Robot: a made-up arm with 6 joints. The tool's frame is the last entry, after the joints.
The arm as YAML. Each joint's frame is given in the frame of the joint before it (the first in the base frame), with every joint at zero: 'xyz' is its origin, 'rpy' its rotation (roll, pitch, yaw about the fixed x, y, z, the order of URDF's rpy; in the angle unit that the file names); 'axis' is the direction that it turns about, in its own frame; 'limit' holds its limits. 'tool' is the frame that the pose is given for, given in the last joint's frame.
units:
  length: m
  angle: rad
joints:
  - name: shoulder
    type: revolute
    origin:
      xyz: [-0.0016, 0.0, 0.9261]
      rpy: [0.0, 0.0, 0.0]
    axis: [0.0, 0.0, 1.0]
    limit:
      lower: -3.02
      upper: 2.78
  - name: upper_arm
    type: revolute
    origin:
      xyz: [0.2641, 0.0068, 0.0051]
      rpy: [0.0, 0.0, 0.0]
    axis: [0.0, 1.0, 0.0]
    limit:
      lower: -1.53
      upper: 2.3
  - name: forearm
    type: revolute
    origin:
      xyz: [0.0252, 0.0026, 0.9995]
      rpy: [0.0, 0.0, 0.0]
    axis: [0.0, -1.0, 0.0]
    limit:
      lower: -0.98
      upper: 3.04
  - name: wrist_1
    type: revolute
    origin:
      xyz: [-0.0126, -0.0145, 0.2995]
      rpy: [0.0, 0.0, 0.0]
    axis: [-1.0, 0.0, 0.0]
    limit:
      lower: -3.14
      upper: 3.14
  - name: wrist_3
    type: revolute
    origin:
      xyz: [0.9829, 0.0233, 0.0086]
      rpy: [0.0, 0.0, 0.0]
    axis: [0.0, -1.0, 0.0]
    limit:
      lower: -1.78
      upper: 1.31
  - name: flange
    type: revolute
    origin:
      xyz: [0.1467, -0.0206, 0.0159]
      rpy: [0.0, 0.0, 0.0]
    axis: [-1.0, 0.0, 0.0]
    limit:
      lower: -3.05
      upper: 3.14
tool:
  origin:
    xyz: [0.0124, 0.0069, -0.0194]
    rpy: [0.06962, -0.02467, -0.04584]
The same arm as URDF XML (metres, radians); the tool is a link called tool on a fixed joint. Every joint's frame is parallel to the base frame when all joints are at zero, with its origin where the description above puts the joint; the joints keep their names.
<robot name="arm">
  <link name="base"/>
  <link name="link1"/>
  <link name="link2"/>
  <link name="link3"/>
  <link name="link4"/>
  <link name="link5"/>
  <link name="link6"/>
  <link name="tool"/>
  <joint name="shoulder" type="revolute">
    <parent link="base"/>
    <child link="link1"/>
    <origin xyz="-0.0016 0 0.9261"/>
    <axis xyz="0 0 1"/>
    <limit lower="-3.02" upper="2.78"/>
  </joint>
  <joint name="upper_arm" type="revolute">
    <parent link="link1"/>
    <child link="link2"/>
    <origin xyz="0.2641 0.0068 0.0051"/>
    <axis xyz="0 1 0"/>
    <limit lower="-1.53" upper="2.3"/>
  </joint>
  <joint name="forearm" type="revolute">
    <parent link="link2"/>
    <child link="link3"/>
    <origin xyz="0.0252 0.0026 0.9995"/>
    <axis xyz="0 -1 0"/>
    <limit lower="-0.98" upper="3.04"/>
  </joint>
  <joint name="wrist_1" type="revolute">
    <parent link="link3"/>
    <child link="link4"/>
    <origin xyz="-0.0126 -0.0145 0.2995"/>
    <axis xyz="-1 0 0"/>
    <limit lower="-3.14" upper="3.14"/>
  </joint>
  <joint name="wrist_3" type="revolute">
    <parent link="link4"/>
    <child link="link5"/>
    <origin xyz="0.9829 0.0233 0.0086"/>
    <axis xyz="0 -1 0"/>
    <limit lower="-1.78" upper="1.31"/>
  </joint>
  <joint name="flange" type="revolute">
    <parent link="link5"/>
    <child link="link6"/>
    <origin xyz="0.1467 -0.0206 0.0159"/>
    <axis xyz="-1 0 0"/>
    <limit lower="-3.05" upper="3.14"/>
  </joint>
  <joint name="tool_fixed" type="fixed">
    <parent link="link6"/>
    <child link="tool"/>
    <origin xyz="0.0124 0.0069 -0.0194" rpy="0.0696 -0.0247 -0.0458"/>
  </joint>
</robot>

